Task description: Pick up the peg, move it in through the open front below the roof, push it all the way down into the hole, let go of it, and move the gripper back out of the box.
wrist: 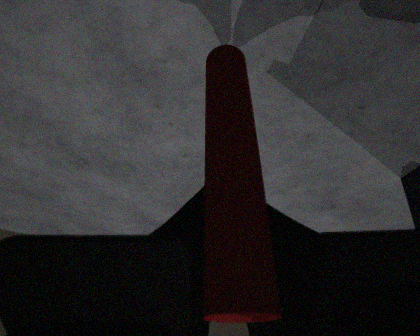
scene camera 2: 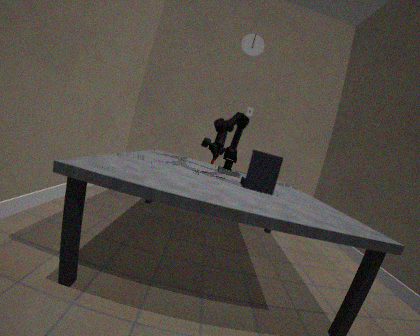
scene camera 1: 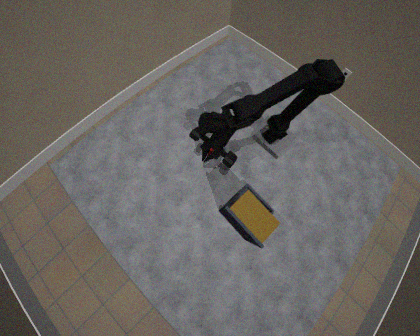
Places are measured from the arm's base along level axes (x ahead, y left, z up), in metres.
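Where they show: gripper, between the fingertips: [wrist: 220, 194] [scene camera 2: 214, 159] [scene camera 1: 203, 161]; arm's base, origin of its link: [scene camera 2: 226, 168] [scene camera 1: 270, 136].
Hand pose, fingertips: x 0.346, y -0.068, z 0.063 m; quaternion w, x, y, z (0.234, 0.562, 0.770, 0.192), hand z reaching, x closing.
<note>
Things, the pixels of their top centre, and the offset from my fingertips. "spot": a spot on its surface instead. Level surfaces: height alone.
- red peg, centre of its top: [wrist: 214, 321] [scene camera 1: 210, 148] [scene camera 2: 215, 150] 0.039 m back, 0.009 m right, 0.048 m up
- box, centre of its top: [scene camera 1: 262, 208] [scene camera 2: 265, 153] 0.031 m back, 0.260 m left, 0.106 m up
- yellow roof, a spot on its surface: [scene camera 1: 255, 216] spot: 0.003 m ahead, 0.265 m left, 0.106 m up
- grey table, height of its surface: 0.096 m down
The red peg [scene camera 1: 211, 150] [scene camera 2: 212, 161] [wrist: 232, 175] is between the fingers of my gripper [scene camera 1: 208, 153] [scene camera 2: 214, 156] [wrist: 220, 194]. The gripper is shut on the peg, and its rounded end points away from the wrist camera. The gripper holds it outside the box; the exact height of the peg's end above the table is hard to tell. The box [scene camera 1: 240, 226] [scene camera 2: 264, 172] stands apart from the gripper, to its lower right in scene camera 1. It has a yellow roof [scene camera 1: 255, 216] and dark grey walls. The hole is hidden in both scene views.
The box stands on the grey table [scene camera 1: 125, 200] [scene camera 2: 150, 185]. The arm's base [scene camera 1: 275, 134] stands at the upper right in scene camera 1, with a thin dark bar [scene camera 1: 266, 147] beside it. Shadows of the arm and box lie across the table.
</note>
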